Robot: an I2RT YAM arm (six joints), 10 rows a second.
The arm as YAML. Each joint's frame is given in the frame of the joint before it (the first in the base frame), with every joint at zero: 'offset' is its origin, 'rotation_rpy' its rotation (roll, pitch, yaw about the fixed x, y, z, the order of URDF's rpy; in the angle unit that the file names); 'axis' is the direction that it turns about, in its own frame. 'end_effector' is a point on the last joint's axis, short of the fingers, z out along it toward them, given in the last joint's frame.
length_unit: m
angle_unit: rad
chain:
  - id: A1
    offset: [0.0, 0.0, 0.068]
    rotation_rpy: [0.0, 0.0, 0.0]
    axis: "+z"
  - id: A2
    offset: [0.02, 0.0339, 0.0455]
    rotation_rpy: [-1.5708, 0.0, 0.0]
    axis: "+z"
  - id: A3
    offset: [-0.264, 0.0, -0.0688]
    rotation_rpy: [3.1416, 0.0, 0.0]
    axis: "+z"
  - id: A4
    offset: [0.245, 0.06, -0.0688]
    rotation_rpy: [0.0, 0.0, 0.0]
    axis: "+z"
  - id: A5
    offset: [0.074, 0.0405, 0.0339]
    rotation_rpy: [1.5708, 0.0, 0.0]
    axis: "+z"
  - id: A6
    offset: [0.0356, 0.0, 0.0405]
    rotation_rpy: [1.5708, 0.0, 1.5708]
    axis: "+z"
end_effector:
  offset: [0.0, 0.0, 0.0]
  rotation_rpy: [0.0, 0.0, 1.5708]
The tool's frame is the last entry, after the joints.
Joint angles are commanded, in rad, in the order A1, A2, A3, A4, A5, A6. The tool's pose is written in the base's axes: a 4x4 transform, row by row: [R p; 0 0 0 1], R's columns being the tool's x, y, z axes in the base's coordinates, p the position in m. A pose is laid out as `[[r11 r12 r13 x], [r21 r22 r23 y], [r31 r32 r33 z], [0 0 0 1]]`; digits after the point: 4 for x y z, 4 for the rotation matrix.
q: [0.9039, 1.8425, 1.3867, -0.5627, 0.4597, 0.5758]
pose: [[-0.7467 -0.1831 0.6395 0.2554], [-0.1596 0.9826 0.0950 0.2989], [-0.6457 -0.0311 -0.7629 0.2237], [0 0 0 1]]
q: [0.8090, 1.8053, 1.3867, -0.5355, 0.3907, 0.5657]
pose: [[-0.7525 -0.1347 0.6447 0.2800], [-0.0708 0.9897 0.1241 0.2739], [-0.6548 0.0477 -0.7543 0.2383], [0 0 0 1]]
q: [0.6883, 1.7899, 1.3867, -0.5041, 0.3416, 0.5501]
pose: [[-0.7483 -0.0563 0.6610 0.3107], [0.0223 0.9937 0.1099 0.2401], [-0.6630 0.0970 -0.7423 0.2455], [0 0 0 1]]
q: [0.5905, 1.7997, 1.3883, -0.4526, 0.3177, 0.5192]
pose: [[-0.7273 0.0005 0.6864 0.3372], [0.0800 0.9933 0.0840 0.2126], [-0.6817 0.1160 -0.7224 0.2456], [0 0 0 1]]
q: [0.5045, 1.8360, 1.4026, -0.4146, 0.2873, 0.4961]
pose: [[-0.7199 0.0492 0.6923 0.3623], [0.1239 0.9906 0.0586 0.1885], [-0.6829 0.1280 -0.7192 0.2387], [0 0 0 1]]
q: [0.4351, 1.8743, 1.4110, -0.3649, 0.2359, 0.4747]
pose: [[-0.7160 0.0683 0.6947 0.3829], [0.1573 0.9854 0.0652 0.1688], [-0.6801 0.1559 -0.7163 0.2296], [0 0 0 1]]
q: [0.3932, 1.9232, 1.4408, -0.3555, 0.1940, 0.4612]
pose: [[-0.7291 0.0755 0.6802 0.3988], [0.1703 0.9826 0.0734 0.1580], [-0.6629 0.1694 -0.7293 0.2198], [0 0 0 1]]
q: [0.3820, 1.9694, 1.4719, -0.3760, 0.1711, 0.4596]
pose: [[-0.7554 0.0773 0.6506 0.4072], [0.1676 0.9828 0.0779 0.1571], [-0.6334 0.1679 -0.7554 0.2090], [0 0 0 1]]
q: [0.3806, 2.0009, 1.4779, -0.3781, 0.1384, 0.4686]
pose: [[-0.7797 0.0714 0.6221 0.4105], [0.1698 0.9804 0.1003 0.1589], [-0.6027 0.1838 -0.7765 0.1974], [0 0 0 1]]
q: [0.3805, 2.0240, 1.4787, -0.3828, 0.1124, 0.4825]
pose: [[-0.8006 0.0733 0.5946 0.4116], [0.1763 0.9773 0.1170 0.1603], [-0.5726 0.1986 -0.7954 0.1875], [0 0 0 1]]
